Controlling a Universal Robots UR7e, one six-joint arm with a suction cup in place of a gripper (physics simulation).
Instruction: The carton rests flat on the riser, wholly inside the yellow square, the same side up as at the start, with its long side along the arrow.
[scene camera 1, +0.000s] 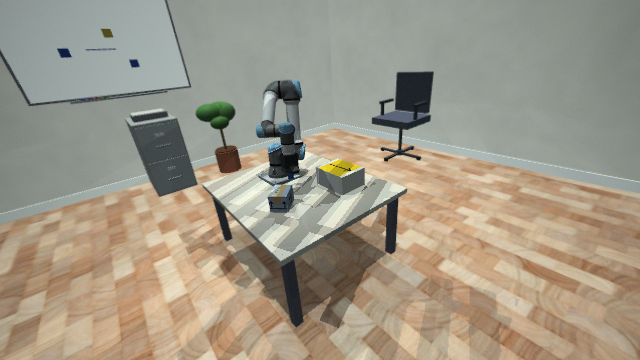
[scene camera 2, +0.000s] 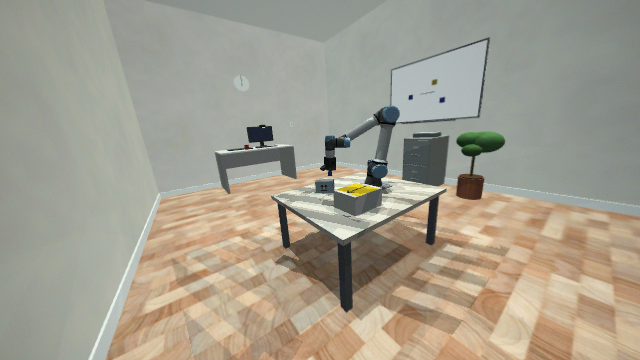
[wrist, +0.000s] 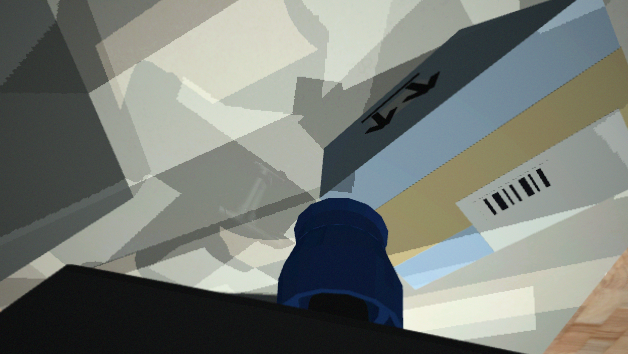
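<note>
The blue-grey carton (scene camera 1: 281, 199) (scene camera 2: 324, 186) (wrist: 450, 130) stands on the table, with a tan tape strip and a barcode label on top and paired black arrows on its side. The grey riser (scene camera 1: 351, 183) (scene camera 2: 361, 203) (wrist: 55, 150) stands apart from it. On the riser's top is the yellow square (scene camera 1: 336, 168) (scene camera 2: 369, 189) with a black arrow (scene camera 1: 341, 167) (scene camera 2: 356, 189). My gripper, a blue suction cup (scene camera 1: 290, 176) (scene camera 2: 330, 173) (wrist: 341, 215), is open and holds nothing. It hangs beside the carton; in the wrist view its tip overlaps the carton's near corner. Its exact height is hard to tell.
The table (scene camera 1: 305, 232) (scene camera 2: 345, 230) bears the carton, the riser and the arm's base. The riser stands at the arm's other side from the carton in scene camera 1. A cabinet, a potted plant, a chair and a desk stand on the floor away from the table.
</note>
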